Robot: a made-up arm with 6 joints.
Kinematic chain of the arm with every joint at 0, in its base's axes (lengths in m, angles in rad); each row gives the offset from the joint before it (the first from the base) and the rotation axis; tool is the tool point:
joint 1: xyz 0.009 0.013 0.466 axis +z
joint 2: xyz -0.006 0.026 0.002 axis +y
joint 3: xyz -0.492 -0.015 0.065 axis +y
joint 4: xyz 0.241 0.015 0.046 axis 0.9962 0 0.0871
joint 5: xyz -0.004 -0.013 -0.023 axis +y
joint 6: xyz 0.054 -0.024 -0.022 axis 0.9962 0 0.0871
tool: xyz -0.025 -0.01 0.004
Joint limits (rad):
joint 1: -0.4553..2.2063
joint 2: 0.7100..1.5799
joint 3: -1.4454..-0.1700
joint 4: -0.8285..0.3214
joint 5: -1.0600..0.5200
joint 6: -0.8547..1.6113
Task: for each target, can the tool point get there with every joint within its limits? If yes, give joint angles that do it. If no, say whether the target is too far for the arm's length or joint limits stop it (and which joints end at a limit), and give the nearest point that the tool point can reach.
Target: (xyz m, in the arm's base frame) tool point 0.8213 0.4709 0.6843
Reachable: no: too far | nearest point 0.3031 0.1788 0.8726 | short by 0.624 m
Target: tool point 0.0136 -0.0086 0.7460
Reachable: yes | joints 1.2961 1.0132 -0.3615 0.1298 0.2725 1.3793
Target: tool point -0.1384 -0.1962 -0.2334
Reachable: no: joint limits stop it (at a limit: joint 2, joint 3, joint 4, joint 6) | nearest point -0.0669 -0.0947 0.6812 | short by 0.923 m
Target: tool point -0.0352 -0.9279 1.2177
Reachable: no: too far | nearest point -0.0001 -0.1808 1.0698 | short by 0.762 m
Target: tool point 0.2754 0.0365 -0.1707
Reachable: no: joint limits stop it (at a limit: joint 2, joint 3, joint 4, joint 6) | nearest point 0.1291 0.0236 0.6810 | short by 0.864 m
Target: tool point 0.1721 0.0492 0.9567
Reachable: yes | joints 0.3537 1.2423 -1.1439 -0.2441 -0.2662 -0.5492
